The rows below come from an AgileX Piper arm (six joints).
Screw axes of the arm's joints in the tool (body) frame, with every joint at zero. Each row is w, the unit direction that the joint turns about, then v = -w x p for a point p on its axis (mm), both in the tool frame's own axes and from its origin. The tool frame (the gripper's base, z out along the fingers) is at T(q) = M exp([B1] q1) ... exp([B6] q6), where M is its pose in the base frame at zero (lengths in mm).
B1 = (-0.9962, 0, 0.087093, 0.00, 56.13, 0.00)
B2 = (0, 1, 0, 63.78, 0.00, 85.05)
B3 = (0, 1, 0, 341.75, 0.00, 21.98)
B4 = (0, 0, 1, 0.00, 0.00, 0.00)
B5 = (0, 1, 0, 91.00, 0.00, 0.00)
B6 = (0, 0, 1, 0.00, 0.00, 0.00)
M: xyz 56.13 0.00 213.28 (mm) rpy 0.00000 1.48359 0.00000 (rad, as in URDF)
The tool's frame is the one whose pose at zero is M.
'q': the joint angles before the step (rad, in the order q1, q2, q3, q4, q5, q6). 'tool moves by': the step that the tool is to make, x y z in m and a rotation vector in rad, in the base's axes. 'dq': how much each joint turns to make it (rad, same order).
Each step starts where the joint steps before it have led.
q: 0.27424, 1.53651, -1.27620, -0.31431, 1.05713, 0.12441
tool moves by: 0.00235, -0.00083, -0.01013, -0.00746, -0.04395, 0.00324
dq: 0.00002, 0.00001, 0.04768, -0.03755, -0.08296, 0.03448
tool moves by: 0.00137, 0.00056, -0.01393, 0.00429, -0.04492, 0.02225
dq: -0.00002, 0.00000, 0.06347, -0.02888, -0.10773, 0.02558
